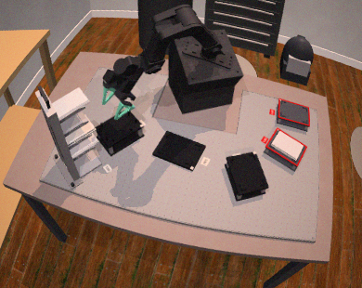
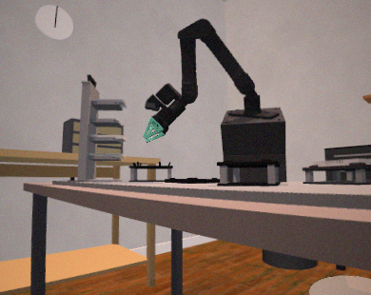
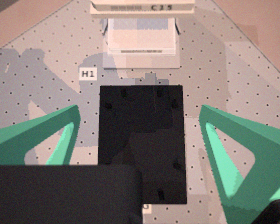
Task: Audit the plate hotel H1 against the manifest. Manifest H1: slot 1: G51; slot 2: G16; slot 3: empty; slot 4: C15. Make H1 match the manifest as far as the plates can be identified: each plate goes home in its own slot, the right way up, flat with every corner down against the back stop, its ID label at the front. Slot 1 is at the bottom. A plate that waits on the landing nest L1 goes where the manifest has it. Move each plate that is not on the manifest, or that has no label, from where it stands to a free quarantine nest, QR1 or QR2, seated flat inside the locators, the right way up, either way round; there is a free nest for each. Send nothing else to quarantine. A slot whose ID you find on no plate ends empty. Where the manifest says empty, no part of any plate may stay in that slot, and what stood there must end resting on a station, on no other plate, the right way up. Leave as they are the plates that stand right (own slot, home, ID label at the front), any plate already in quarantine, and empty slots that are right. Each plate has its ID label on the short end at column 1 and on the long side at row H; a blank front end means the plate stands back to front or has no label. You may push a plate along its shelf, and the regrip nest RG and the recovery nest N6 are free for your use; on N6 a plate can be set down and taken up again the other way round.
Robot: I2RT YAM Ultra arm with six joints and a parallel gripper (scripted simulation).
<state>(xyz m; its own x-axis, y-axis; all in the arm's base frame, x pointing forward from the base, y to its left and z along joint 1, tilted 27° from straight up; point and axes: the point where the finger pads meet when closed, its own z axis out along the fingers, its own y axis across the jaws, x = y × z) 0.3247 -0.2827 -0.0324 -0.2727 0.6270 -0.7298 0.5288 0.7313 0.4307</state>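
My gripper is now 20 mm past the black regrip nest, 10 mm to the right of it and 120 mm above it. From my hand the other things lie so: RG label: 110 mm behind, 70 mm to the left, 170 mm below; plate hotel H1: 190 mm ahead, 130 mm to the right, 10 mm above; H1 tag: 140 mm ahead, 20 mm to the left, 170 mm below.
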